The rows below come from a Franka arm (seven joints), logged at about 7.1 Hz.
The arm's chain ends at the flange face. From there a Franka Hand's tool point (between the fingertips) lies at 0.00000 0.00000 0.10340 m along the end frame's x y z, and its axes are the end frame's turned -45 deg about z.
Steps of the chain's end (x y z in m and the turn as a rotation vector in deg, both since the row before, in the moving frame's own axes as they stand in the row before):
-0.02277, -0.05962, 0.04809, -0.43, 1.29, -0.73
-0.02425, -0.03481, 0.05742, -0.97, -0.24, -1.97
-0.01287, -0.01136, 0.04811, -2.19, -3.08, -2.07
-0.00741, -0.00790, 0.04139, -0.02, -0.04, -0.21
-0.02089, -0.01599, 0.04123, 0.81, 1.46, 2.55
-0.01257, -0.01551, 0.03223, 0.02, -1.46, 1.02
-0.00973, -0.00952, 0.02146, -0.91, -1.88, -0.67
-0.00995, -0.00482, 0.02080, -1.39, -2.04, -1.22
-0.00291, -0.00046, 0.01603, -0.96, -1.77, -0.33
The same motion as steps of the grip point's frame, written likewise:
0.02717, -0.05607, 0.04806, -1.22, 0.61, -0.73
0.00594, -0.04080, 0.05740, -0.52, -0.86, -1.97
-0.00781, -0.01815, 0.04789, 0.63, -3.73, -2.07
0.00027, -0.01085, 0.04139, 0.01, -0.04, -0.21
-0.00059, -0.02518, 0.04119, -0.46, 1.61, 2.55
0.00026, -0.02176, 0.03220, 1.05, -1.02, 1.02
-0.00372, -0.01483, 0.02139, 0.69, -1.97, -0.67
-0.00801, -0.01123, 0.02070, 0.46, -2.43, -1.22
-0.00522, -0.00341, 0.01597, 0.57, -1.93, -0.33

